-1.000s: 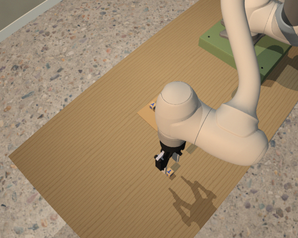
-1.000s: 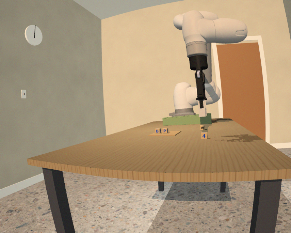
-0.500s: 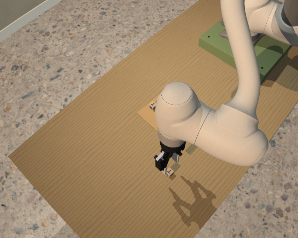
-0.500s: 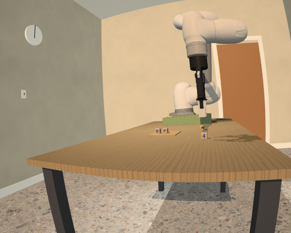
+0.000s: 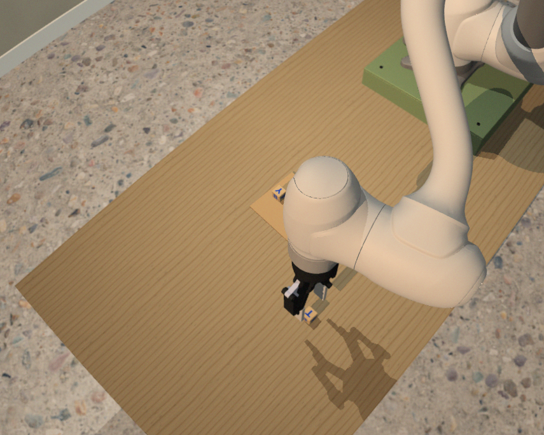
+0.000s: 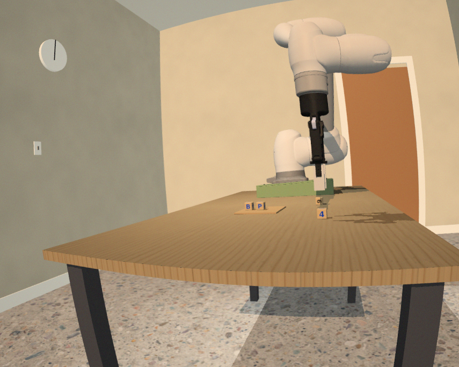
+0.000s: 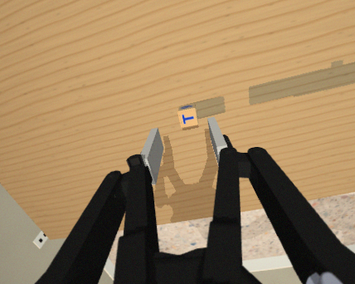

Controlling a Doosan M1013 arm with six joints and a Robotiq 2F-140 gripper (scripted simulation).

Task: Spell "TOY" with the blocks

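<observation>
Now: hand 9 cm above the T block. Round my hand: O block (20 cm to the right, 19 cm behind, 9 cm below); Y block (24 cm to the right, 19 cm behind, 9 cm below); tan mat (20 cm to the right, 19 cm behind, 10 cm below).
</observation>
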